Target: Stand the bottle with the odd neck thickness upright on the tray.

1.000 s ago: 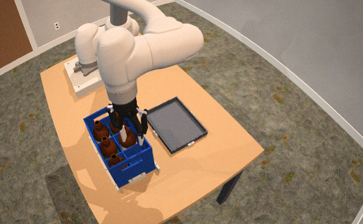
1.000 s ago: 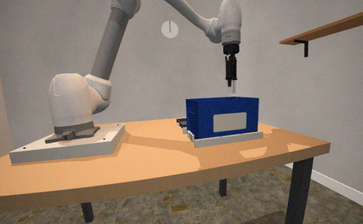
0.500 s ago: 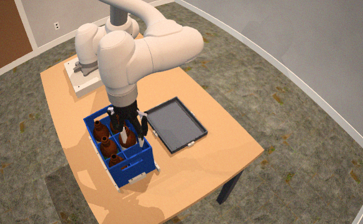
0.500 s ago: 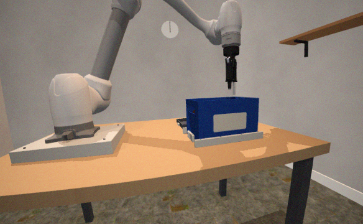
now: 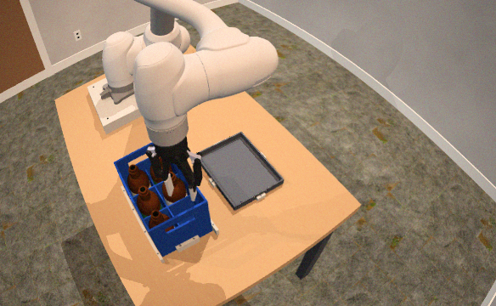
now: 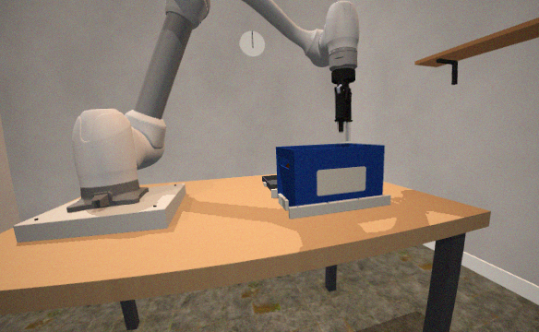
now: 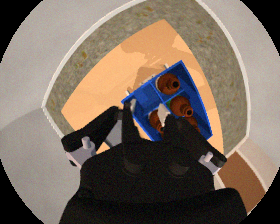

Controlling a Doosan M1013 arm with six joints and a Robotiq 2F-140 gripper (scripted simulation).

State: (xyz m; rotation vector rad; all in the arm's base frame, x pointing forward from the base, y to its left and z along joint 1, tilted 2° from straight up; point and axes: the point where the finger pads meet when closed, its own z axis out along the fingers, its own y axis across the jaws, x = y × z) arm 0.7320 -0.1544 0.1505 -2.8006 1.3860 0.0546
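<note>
My hand is 13 cm above the blue crate, 9 cm past it and 3 cm to the left of it. Also, from my hand: bottle 13 cm below, 10 cm behind, 8 cm to the right; then dark tray 25 cm to the left, 20 cm below, 7 cm behind.
</note>
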